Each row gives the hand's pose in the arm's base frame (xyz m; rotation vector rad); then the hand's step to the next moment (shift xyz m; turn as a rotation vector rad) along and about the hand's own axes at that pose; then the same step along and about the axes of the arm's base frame.
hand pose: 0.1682 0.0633 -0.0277 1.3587 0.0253 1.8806
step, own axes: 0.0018 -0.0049 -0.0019 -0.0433 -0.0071 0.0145
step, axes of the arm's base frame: 0.0011 0.0052 -0.0016 0.0204 -0.0273 -0.0312
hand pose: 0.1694 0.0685 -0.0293 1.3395 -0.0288 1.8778
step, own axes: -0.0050 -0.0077 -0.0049 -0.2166 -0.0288 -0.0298
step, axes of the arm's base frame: 0.0015 0.0044 -0.0093 0.0178 -0.0954 -0.1980
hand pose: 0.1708 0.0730 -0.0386 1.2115 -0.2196 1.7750
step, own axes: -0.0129 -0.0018 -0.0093 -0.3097 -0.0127 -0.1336
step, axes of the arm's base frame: -0.0036 -0.0012 -0.0155 -0.0541 -0.0976 -0.3186
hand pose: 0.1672 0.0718 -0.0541 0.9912 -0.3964 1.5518
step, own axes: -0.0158 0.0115 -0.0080 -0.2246 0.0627 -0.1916
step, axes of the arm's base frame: -0.0145 -0.0072 -0.0136 -0.1407 -0.0198 -0.2663
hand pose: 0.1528 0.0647 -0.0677 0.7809 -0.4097 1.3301
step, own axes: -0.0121 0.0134 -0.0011 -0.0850 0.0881 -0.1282
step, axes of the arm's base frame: -0.0157 -0.0072 -0.0053 -0.1242 0.0347 -0.1217
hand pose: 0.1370 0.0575 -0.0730 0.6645 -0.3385 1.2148
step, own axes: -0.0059 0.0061 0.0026 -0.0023 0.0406 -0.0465
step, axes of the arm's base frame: -0.0074 -0.0049 0.0004 -0.0437 0.0356 -0.0252
